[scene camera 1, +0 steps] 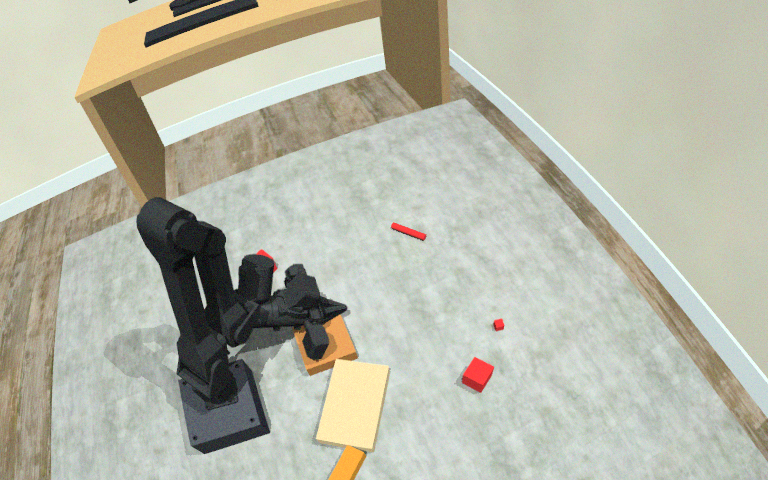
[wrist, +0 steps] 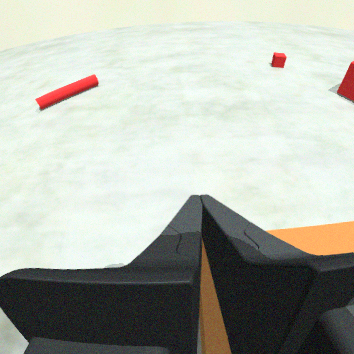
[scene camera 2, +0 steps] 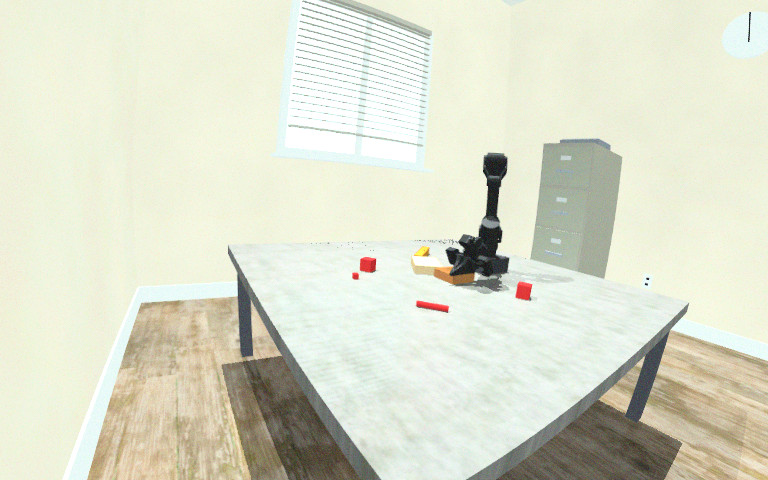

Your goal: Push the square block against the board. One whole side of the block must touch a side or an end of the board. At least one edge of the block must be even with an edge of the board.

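Pixels of known places: gripper, fingertip midpoint: (scene camera 1: 346,307) (wrist: 198,202) (scene camera 2: 450,274); arm's base at its link origin: (scene camera 1: 219,390).
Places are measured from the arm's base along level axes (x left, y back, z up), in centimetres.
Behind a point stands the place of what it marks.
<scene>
The orange square block (scene camera 1: 342,338) {y -24.8, x 4.4, z -2.7 cm} (scene camera 2: 463,278) {y -21.6, x 10.4, z -4.0 cm} (wrist: 320,239) {y -25.4, x 4.8, z -2.7 cm} lies flat, partly hidden by the gripper in scene camera 1. The cream rectangular board (scene camera 1: 353,404) {y -22.8, x -9.0, z -2.7 cm} (scene camera 2: 425,267) {y -27.8, x -2.3, z -3.2 cm} lies flat beside it. The block is turned at an angle to the board, and its near side is close to one of the board's corners; I cannot tell whether they touch. My gripper (scene camera 1: 344,308) {y -27.5, x 10.4, z -2.4 cm} (scene camera 2: 452,273) {y -27.5, x 10.4, z -2.4 cm} (wrist: 198,202) {y -27.5, x 10.4, z -2.4 cm} is shut and empty. It is low at the block's far side, away from the board. Contact between fingers and block is hidden.
A yellow-orange bar (scene camera 1: 346,464) {y -18.3, x -19.2, z -2.5 cm} (scene camera 2: 422,251) {y -13.8, x -23.6, z -2.5 cm} lies at the board's other end. A red cube (scene camera 1: 478,373) {y -44.7, x -12.1, z -1.6 cm} (scene camera 2: 368,264) {y -45.9, x -9.6, z -3.1 cm}, a tiny red cube (scene camera 1: 498,324) {y -53.1, x -3.6, z -4.0 cm} (wrist: 279,60) {y -52.6, x -3.2, z -4.7 cm} and a red stick (scene camera 1: 408,231) {y -45.7, x 25.3, z -4.4 cm} (wrist: 67,92) {y -45.2, x 25.4, z -4.8 cm} lie farther off. Another red cube (scene camera 2: 523,290) {y -14.9, x 29.7, z -3.0 cm} is near the arm.
</scene>
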